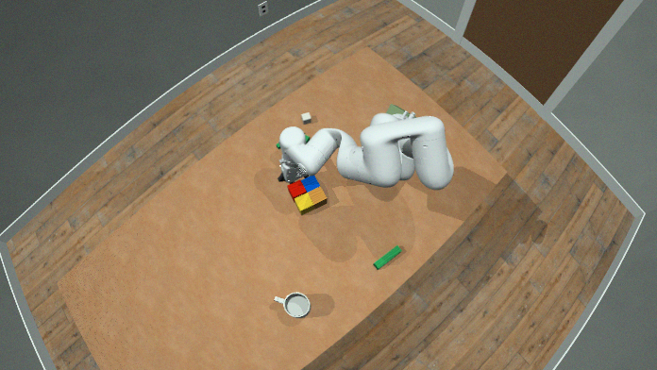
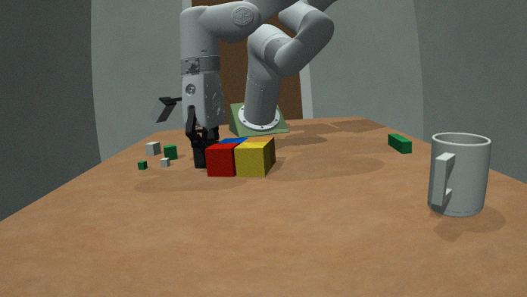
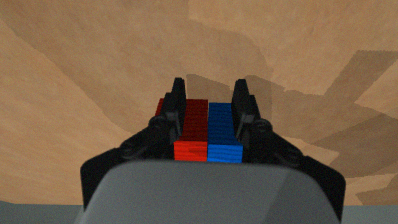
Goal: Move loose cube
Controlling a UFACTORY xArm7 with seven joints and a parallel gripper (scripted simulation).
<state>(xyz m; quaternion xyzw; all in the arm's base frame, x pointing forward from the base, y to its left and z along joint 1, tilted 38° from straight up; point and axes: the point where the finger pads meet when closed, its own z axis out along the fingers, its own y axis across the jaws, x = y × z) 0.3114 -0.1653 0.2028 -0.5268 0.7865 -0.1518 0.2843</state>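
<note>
The red cube is 40 mm ahead of my hand and 30 mm to the left of it. The rest, counted from my hand: yellow cube 60 mm ahead, 80 mm to the left; then orange cube 10 mm ahead, 100 mm to the left; then blue cube 10 mm behind, 50 mm to the left.
</note>
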